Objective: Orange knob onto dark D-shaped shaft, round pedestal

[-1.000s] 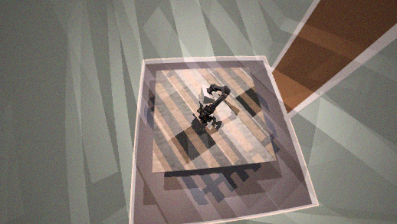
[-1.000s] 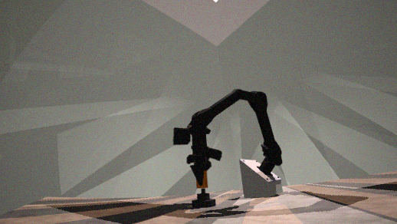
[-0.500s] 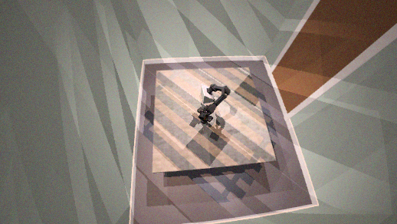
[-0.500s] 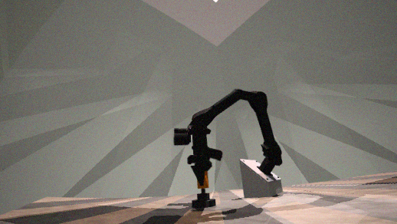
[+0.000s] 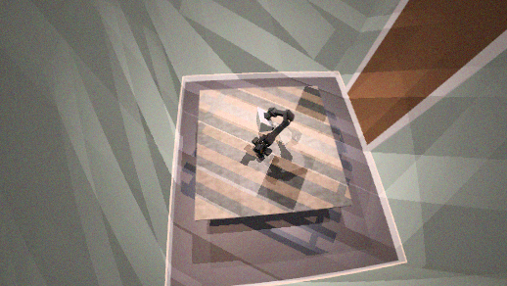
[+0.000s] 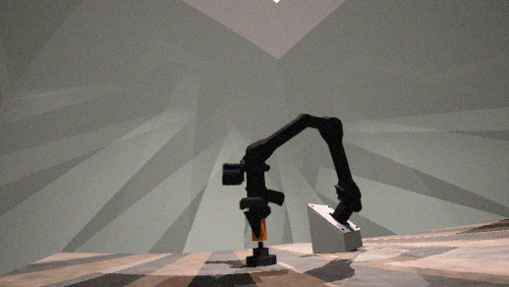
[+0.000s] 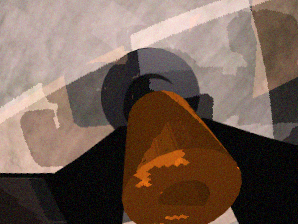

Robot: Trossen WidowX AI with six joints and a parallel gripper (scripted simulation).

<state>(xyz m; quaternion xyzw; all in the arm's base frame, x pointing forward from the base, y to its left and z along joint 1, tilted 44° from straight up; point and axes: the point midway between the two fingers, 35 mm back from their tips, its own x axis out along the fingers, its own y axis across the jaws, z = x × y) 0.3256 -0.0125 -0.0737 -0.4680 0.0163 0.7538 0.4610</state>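
The orange knob is 20 mm above my gripper tip. Round my gripper tip: dark round pedestal 40 mm below.
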